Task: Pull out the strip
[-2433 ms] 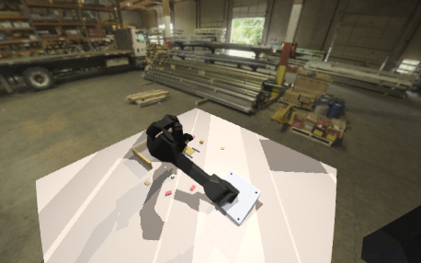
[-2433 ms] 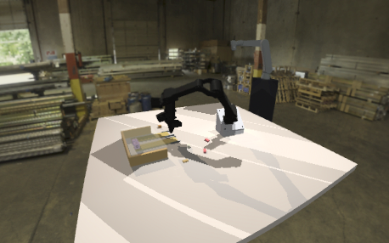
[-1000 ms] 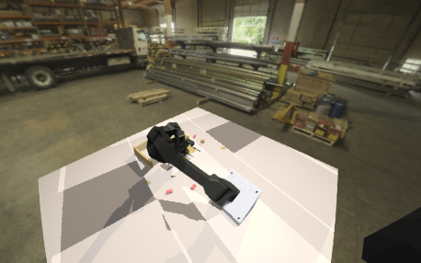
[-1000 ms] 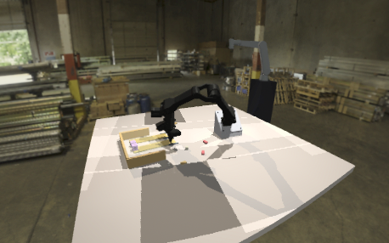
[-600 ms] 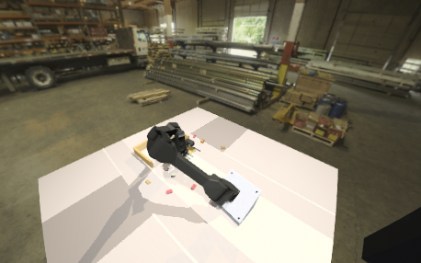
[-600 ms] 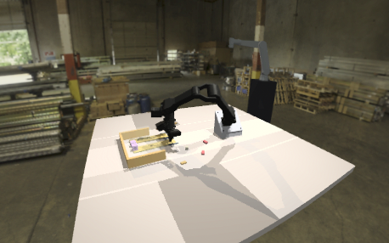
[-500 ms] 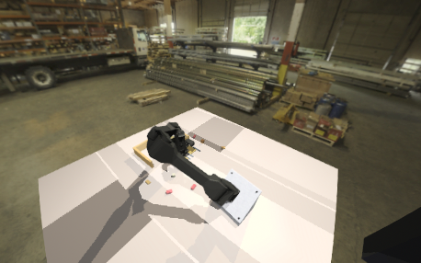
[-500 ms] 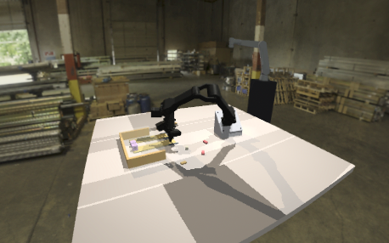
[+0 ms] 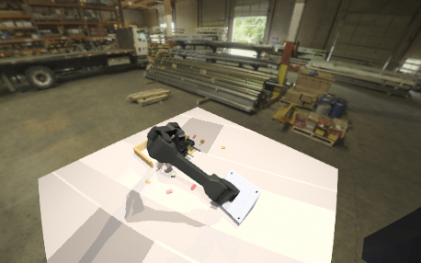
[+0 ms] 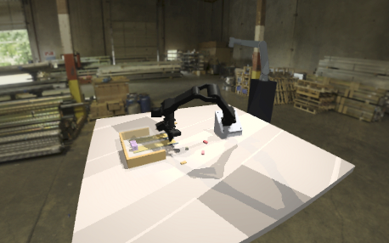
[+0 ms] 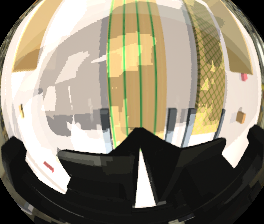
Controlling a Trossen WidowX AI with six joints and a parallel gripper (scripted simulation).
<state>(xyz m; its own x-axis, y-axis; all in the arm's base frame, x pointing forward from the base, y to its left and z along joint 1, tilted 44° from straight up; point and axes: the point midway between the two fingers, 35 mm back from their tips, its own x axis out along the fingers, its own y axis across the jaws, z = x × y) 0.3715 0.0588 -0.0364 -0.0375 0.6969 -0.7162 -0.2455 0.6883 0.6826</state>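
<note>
Now: gripper tip 13 cm short of the patterned yellow strip and 7 cm to the left of it.
</note>
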